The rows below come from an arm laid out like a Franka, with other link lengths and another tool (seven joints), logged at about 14 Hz.
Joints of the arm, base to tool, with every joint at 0 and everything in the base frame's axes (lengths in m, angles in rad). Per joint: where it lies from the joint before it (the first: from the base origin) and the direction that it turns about. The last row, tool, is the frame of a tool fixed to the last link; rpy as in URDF.
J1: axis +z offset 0 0 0.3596
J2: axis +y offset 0 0 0
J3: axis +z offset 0 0 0.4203
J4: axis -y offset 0.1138 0 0
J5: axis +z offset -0.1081 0 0.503
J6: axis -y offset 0 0 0
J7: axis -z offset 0.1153 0 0
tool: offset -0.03 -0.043 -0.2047 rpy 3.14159 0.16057 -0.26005
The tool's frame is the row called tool.
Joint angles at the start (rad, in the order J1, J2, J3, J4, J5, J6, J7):
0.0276 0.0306 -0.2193 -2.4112 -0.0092 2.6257 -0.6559
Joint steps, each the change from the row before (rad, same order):
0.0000 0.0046 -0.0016 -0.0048 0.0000 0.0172 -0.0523
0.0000 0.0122 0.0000 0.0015 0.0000 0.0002 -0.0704
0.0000 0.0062 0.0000 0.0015 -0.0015 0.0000 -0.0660
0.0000 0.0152 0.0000 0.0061 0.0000 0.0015 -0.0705
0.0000 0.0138 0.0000 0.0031 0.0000 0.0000 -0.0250
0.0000 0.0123 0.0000 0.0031 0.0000 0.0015 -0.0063
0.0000 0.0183 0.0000 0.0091 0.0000 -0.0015 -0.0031
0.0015 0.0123 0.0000 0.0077 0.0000 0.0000 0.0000
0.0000 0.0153 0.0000 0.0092 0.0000 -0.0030 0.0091
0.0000 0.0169 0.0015 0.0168 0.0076 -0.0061 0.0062
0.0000 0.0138 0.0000 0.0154 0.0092 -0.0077 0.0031
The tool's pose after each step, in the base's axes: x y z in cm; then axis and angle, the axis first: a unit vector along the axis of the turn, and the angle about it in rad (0 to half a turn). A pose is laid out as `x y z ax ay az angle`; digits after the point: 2 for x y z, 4 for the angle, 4 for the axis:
66.70 -18.42 28.00 0.9918 0.1275 0.0098 3.0481
67.03 -18.45 27.34 0.9868 0.1622 0.0036 3.0373
67.40 -18.46 27.08 0.9808 0.1950 0.0003 3.0263
67.95 -18.49 26.48 0.9733 0.2293 -0.0046 3.0153
68.10 -18.50 25.74 0.9703 0.2417 -0.0103 3.0132
68.19 -18.53 25.11 0.9694 0.2450 -0.0143 3.0130
68.44 -18.61 24.35 0.9688 0.2469 -0.0198 3.0133
68.72 -18.57 23.94 0.9685 0.2479 -0.0223 3.0127
68.91 -18.66 23.34 0.9694 0.2439 -0.0268 3.0146
69.42 -18.69 22.96 0.9706 0.2389 -0.0292 3.0188
69.85 -18.81 22.69 0.9717 0.2341 -0.0314 3.0239

